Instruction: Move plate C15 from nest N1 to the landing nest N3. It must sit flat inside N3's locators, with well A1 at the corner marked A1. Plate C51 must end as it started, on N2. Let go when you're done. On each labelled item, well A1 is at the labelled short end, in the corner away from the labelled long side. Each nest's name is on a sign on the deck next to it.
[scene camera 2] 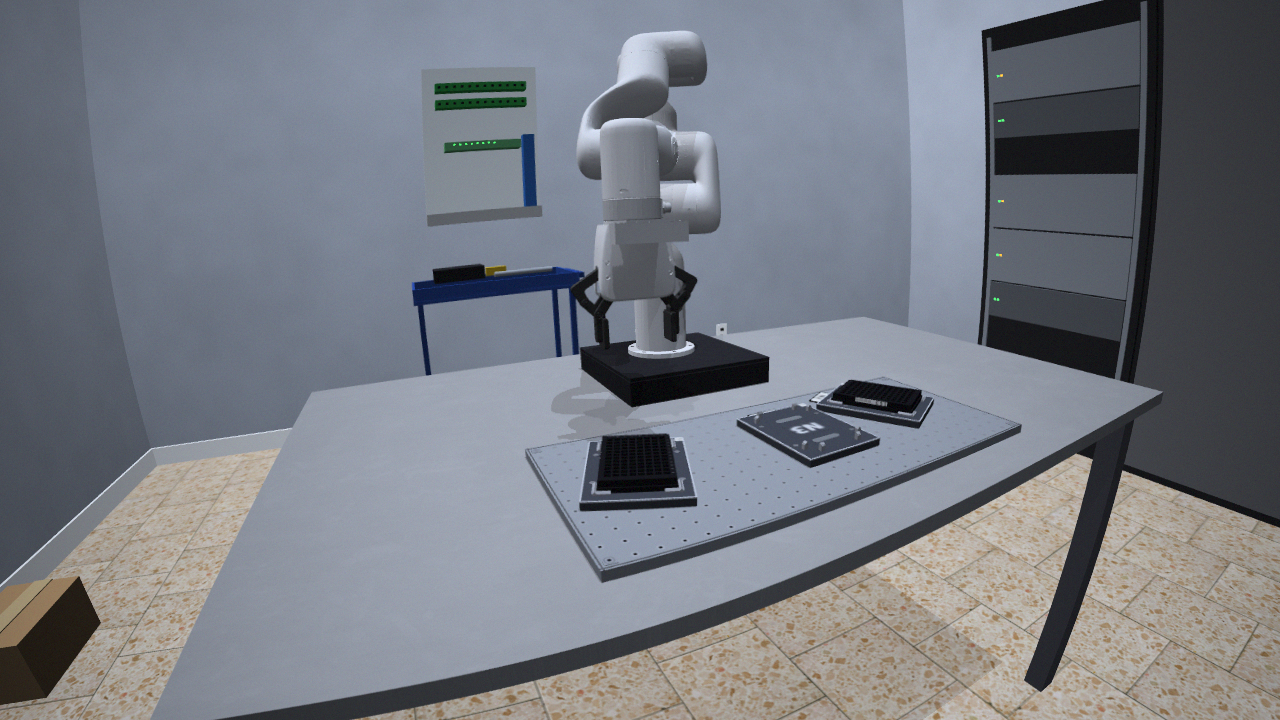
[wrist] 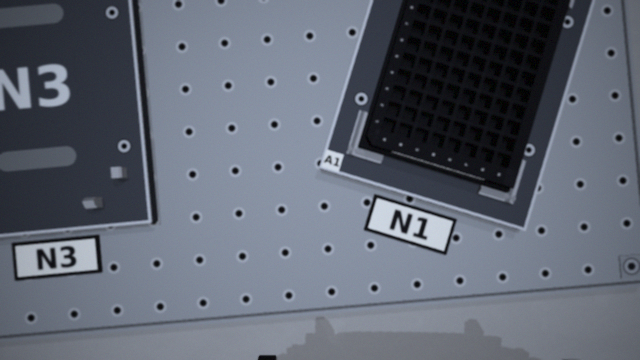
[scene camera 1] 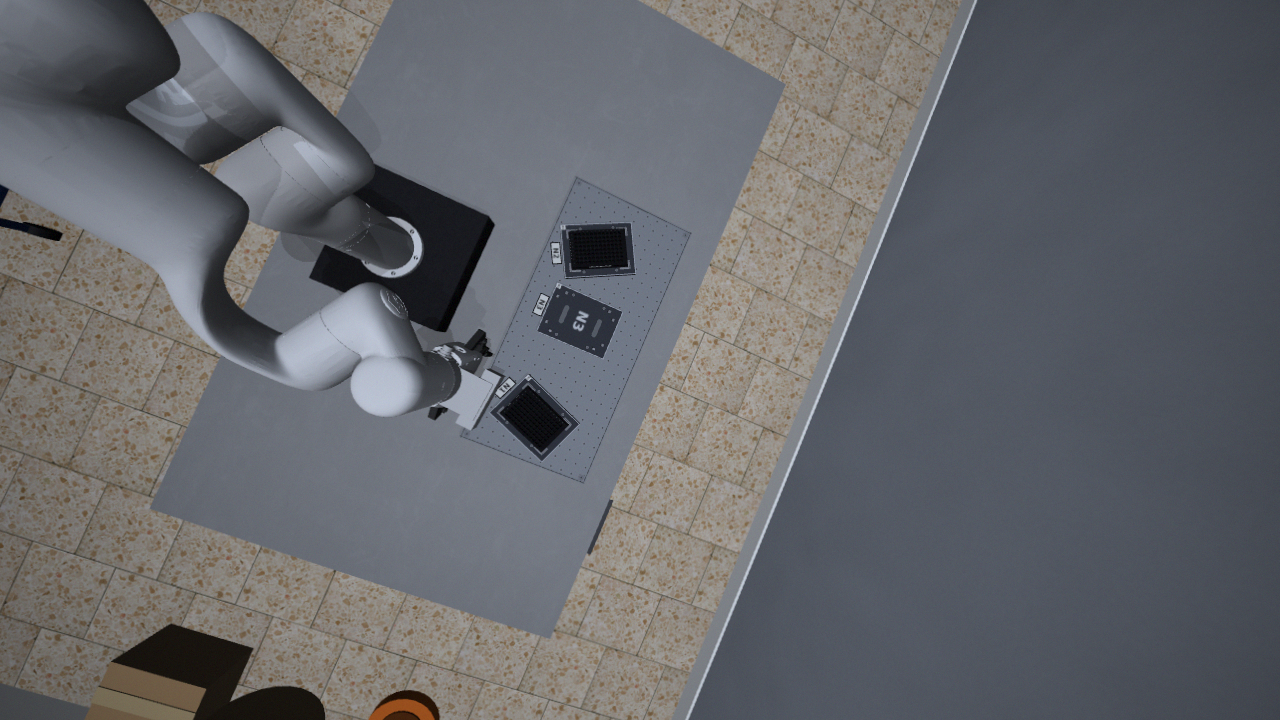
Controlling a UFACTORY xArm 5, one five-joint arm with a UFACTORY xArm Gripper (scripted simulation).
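My gripper [scene camera 1: 473, 372]. Gripper again [scene camera 2: 638, 343]. Nest [scene camera 2: 682, 469]. Another nest [scene camera 2: 922, 406]. Sign [wrist: 387, 217]. Another sign [wrist: 80, 255].
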